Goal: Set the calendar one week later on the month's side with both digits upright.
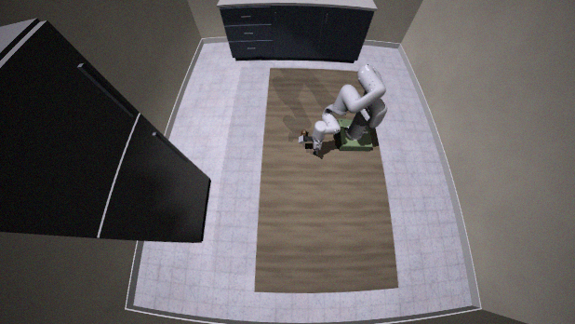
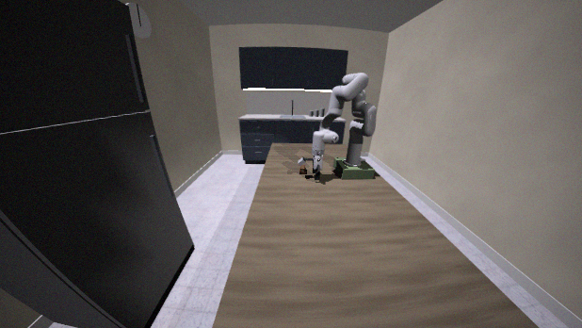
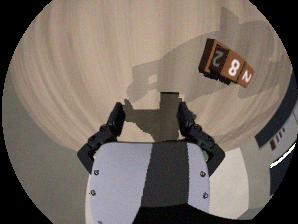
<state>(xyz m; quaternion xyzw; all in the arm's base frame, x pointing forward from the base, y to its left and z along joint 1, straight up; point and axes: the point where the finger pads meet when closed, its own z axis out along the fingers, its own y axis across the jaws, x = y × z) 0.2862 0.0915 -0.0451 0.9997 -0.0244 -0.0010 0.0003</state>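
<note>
Now: the calendar cube 130 mm to the right of my hand and 70 mm ahead of it. The rest, counted from my hand: calendar tray: 110 mm to the right, 70 mm ahead, 20 mm below.
</note>
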